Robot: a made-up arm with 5 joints.
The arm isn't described. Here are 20 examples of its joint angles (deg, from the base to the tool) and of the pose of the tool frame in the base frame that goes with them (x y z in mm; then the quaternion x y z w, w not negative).
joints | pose
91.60 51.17 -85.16 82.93 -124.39 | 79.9 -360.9 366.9 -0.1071 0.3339 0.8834 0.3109
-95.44 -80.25 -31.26 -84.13 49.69 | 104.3 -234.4 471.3 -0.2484 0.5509 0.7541 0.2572
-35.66 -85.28 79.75 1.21 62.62 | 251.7 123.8 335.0 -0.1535 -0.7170 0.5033 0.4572
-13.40 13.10 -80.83 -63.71 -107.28 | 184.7 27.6 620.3 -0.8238 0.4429 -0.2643 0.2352
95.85 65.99 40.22 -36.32 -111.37 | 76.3 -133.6 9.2 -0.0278 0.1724 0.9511 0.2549
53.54 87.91 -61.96 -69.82 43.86 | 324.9 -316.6 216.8 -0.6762 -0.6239 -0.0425 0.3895
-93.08 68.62 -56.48 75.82 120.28 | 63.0 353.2 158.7 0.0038 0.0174 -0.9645 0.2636
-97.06 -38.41 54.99 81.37 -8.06 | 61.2 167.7 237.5 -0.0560 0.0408 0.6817 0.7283
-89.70 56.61 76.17 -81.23 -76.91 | 82.4 70.9 83.3 0.3279 -0.0304 0.0823 0.9406
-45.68 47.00 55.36 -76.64 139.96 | 209.9 132.6 86.3 0.3810 0.3712 -0.8465 0.0211
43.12 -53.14 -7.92 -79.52 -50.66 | 78.1 12.8 588.1 -0.0814 0.9005 -0.3189 0.2843
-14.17 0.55 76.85 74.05 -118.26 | 126.6 14.4 143.7 -0.4724 0.1946 -0.6905 0.5121
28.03 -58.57 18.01 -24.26 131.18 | 207.8 -60.3 560.8 -0.9554 -0.1994 0.1674 0.1396
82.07 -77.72 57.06 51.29 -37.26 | 115.8 -184.9 350.5 -0.1776 -0.4623 -0.7603 0.4204
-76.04 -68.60 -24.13 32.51 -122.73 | 73.5 -33.8 605.1 0.9494 0.1808 -0.1075 0.2334
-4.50 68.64 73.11 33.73 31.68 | 2.8 -2.5 141.1 0.1434 0.6634 0.2110 0.7035
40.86 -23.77 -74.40 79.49 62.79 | 134.3 -36.5 604.0 -0.6263 -0.5176 0.0969 0.5749
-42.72 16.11 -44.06 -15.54 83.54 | 326.0 227.1 524.7 -0.2994 -0.8686 0.3477 0.1870
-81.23 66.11 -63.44 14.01 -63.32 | 148.3 430.0 257.3 0.5730 -0.1679 0.1055 0.7952
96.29 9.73 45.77 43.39 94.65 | 69.1 -190.0 127.2 0.0773 -0.0055 -0.0385 0.9962
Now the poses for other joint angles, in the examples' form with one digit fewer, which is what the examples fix.
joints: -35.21 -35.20 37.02 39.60 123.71
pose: 294 152 319 -0.280 -0.302 0.892 0.188
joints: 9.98 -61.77 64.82 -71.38 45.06
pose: 264 -27 419 -0.432 -0.882 0.052 0.181
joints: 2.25 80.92 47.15 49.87 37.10
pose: 38 6 87 0.218 0.659 0.199 0.692
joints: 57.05 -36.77 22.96 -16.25 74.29
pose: 229 -213 471 -0.780 -0.376 0.063 0.496
